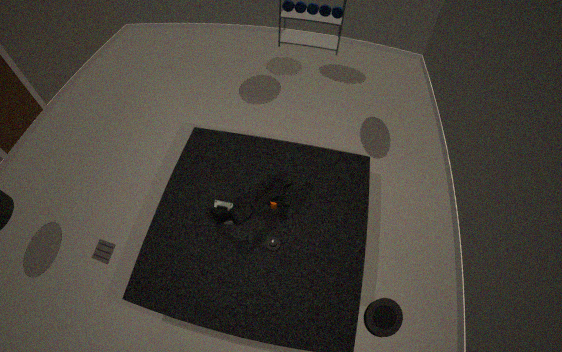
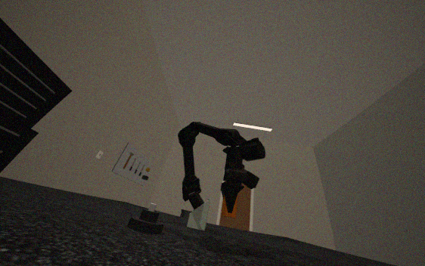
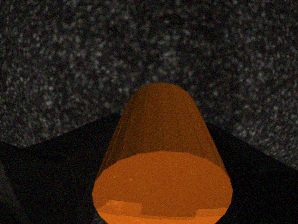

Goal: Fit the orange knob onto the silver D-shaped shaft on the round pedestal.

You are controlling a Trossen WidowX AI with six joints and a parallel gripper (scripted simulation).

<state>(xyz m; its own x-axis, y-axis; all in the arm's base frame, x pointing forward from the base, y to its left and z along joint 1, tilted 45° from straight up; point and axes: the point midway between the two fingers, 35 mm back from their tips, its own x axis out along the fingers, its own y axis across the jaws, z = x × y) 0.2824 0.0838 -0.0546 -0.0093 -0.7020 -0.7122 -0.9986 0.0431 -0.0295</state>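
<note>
My gripper tip is now 210 mm to the left of the round pedestal, 50 mm above it and 30 mm short of it. Also, from my gripper tip: orange knob 30 mm above.
</note>
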